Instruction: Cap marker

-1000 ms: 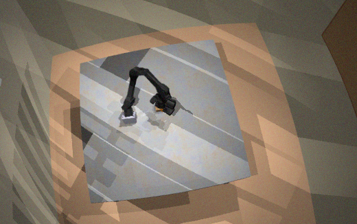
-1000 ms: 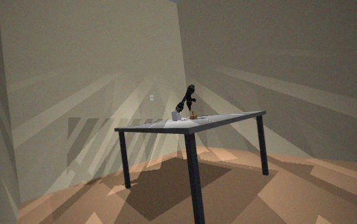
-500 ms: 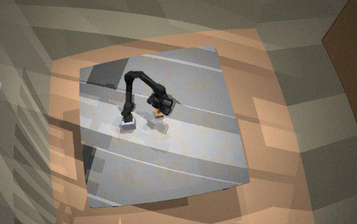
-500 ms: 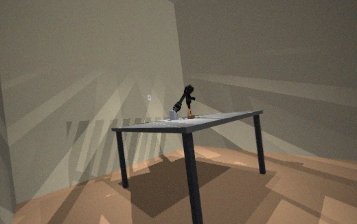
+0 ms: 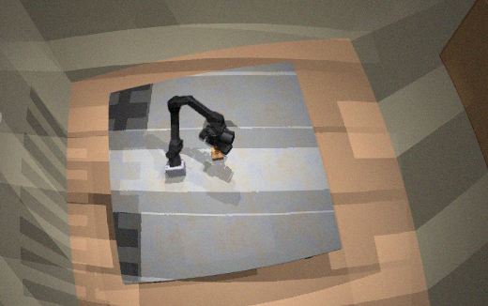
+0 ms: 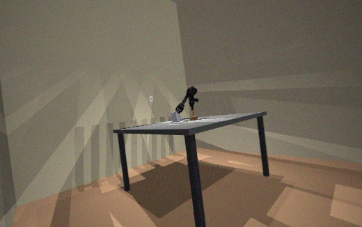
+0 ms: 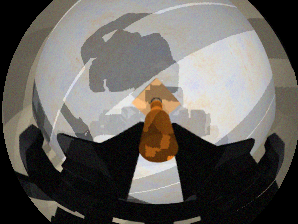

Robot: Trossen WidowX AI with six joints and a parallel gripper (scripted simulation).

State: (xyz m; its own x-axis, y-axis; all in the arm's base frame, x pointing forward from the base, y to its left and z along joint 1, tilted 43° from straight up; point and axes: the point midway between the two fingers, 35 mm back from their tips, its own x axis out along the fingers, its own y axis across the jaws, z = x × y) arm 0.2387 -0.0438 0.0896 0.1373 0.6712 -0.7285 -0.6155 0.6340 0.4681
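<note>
Now: gripper tip 100 mm above the holder block. Round my gripper tip: orange cap 10 mm above.
</note>
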